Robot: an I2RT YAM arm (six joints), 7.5 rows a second.
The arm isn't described. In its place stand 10 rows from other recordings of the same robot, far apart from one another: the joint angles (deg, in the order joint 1, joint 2, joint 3, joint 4, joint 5, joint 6), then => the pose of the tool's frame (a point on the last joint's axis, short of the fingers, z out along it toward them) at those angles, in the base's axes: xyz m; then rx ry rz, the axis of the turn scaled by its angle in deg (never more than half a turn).
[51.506, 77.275, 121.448, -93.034, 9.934, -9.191] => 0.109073 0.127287 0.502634 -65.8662 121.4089 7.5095
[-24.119, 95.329, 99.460, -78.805, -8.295, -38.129] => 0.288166 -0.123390 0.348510 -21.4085 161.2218 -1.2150
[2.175, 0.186, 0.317, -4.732, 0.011, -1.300] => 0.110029 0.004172 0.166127 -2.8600 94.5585 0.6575
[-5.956, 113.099, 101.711, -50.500, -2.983, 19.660] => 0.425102 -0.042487 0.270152 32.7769 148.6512 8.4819
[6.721, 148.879, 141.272, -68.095, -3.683, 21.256] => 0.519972 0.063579 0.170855 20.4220 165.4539 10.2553
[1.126, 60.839, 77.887, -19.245, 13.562, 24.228] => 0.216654 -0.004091 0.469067 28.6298 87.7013 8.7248
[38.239, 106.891, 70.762, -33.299, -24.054, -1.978] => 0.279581 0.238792 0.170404 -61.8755 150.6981 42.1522
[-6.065, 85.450, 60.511, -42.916, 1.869, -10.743] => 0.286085 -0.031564 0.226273 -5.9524 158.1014 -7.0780
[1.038, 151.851, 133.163, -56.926, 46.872, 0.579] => 0.528899 -0.016403 0.121129 7.7253 152.3987 -65.7707
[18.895, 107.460, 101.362, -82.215, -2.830, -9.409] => 0.332863 0.115790 0.289463 -43.7038 173.0606 4.6112
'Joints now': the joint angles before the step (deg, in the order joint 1, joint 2, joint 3, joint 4, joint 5, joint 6). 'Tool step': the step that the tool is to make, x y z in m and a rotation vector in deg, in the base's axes. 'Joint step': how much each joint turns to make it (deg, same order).
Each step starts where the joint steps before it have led.
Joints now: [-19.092, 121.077, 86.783, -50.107, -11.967, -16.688]
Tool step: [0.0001, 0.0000, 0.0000, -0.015, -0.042, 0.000]
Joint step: [0.005, 0.002, 0.002, 0.046, 0.001, 0.005]
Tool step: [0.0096, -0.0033, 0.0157, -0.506, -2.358, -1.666]
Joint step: [-0.005, -0.030, 3.564, -0.841, -0.088, 1.722]
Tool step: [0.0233, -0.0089, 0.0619, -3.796, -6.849, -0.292]
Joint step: [0.007, 0.013, 13.655, -5.927, 1.379, 0.006]
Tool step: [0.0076, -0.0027, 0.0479, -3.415, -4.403, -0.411]
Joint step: [0.139, -0.016, 10.185, -4.935, 1.875, -0.057]
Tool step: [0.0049, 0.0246, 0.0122, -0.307, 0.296, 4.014]
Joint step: [3.216, 0.014, 2.876, -3.189, 0.066, -0.893]
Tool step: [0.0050, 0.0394, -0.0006, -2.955, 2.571, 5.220]
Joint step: [5.385, -0.003, 0.208, -2.178, 3.304, -1.041]
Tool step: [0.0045, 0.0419, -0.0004, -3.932, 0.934, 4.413]
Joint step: [5.832, -0.013, -0.020, -0.409, 4.261, 0.040]
